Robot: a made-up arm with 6 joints. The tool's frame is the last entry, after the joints.
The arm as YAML. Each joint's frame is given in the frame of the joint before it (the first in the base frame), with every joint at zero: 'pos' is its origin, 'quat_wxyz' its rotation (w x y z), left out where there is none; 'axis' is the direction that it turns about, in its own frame. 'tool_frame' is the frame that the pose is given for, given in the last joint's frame.
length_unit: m
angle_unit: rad
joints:
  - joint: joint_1
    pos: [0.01, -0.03, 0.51]
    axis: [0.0, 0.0, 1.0]
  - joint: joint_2
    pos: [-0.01, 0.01, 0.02]
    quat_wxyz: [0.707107, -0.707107, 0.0, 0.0]
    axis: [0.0, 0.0, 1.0]
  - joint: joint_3
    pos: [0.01, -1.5, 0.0]
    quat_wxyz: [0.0, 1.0, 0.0, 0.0]
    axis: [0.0, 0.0, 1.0]
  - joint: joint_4
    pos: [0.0, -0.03, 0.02]
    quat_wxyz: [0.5, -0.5, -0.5, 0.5]
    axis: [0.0, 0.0, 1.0]
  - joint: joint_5
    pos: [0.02, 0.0, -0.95]
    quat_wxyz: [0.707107, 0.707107, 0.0, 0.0]
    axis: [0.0, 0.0, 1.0]
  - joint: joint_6
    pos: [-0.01, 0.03, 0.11]
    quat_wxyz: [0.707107, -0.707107, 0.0, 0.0]
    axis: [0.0, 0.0, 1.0]
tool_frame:
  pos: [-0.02, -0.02, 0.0]
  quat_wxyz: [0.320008, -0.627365, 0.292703, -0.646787]
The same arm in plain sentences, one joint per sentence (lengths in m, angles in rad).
The arm has six revolute joints in a row. What follows holds with every joint at zero, and every direction is one of the base frame's.
Joint 1 sits 0.01 m along +x and 0.03 m along -y and 0.51 m along +z from the base frame's origin and turns about +z.
Joint 2 sits 0.01 m along -x and 0.01 m along +y and 0.02 m along +z from joint 1 and turns about +y.
Joint 3 sits 0.01 m along +x and 1.5 m along +z from joint 2 and turns about -y.
Joint 4 sits 0.02 m along -y and 0.03 m along -z from joint 3 and turns about -x.
Joint 5 sits 0.95 m along +x and 0.02 m along +z from joint 4 and turns about -y.
Joint 6 sits 0.03 m along -x and 0.11 m along -y and 0.01 m along -z from joint 5 and turns about -x.
The tool frame, which is the frame that the pose is given for, sits 0.02 m along -y and 0.02 m along -z from joint 6; its axes are the base frame's turned by roll 0.0467, pitch 0.008 and yaw -2.2449 rad (as in URDF: about the fixed x, then y, then z).

